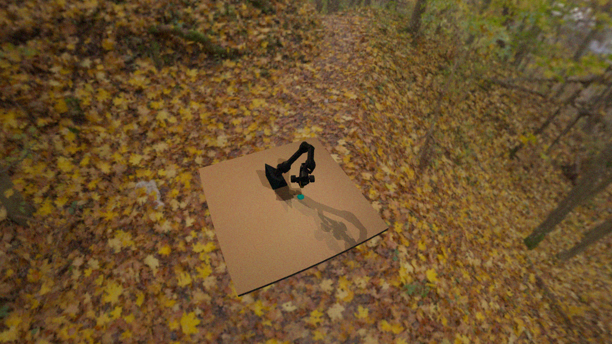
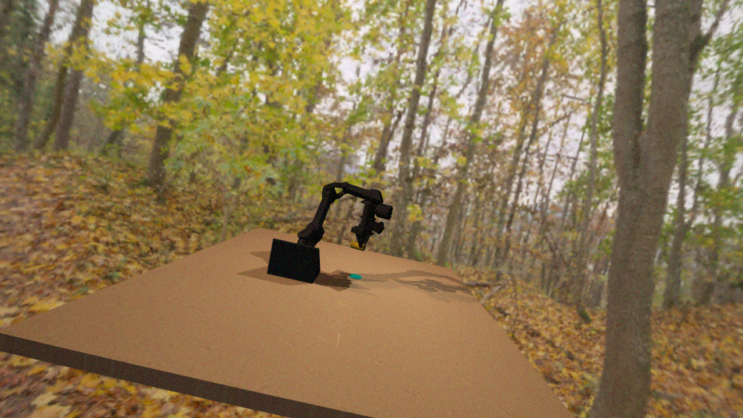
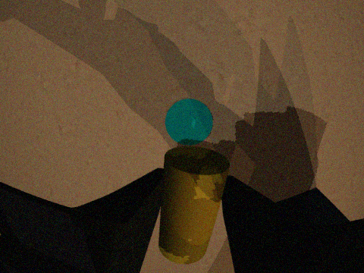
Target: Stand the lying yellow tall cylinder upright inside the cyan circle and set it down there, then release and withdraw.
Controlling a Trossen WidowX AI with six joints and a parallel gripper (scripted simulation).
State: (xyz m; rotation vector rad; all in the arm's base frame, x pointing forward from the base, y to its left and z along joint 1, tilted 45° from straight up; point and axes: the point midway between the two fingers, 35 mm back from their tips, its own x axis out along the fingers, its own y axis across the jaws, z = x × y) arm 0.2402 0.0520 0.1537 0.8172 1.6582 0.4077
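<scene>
Right now the cyan circle is 150 mm below my gripper tip. Also, from my gripper tip: yellow tall cylinder 20 mm behind, 10 mm to the left.
</scene>
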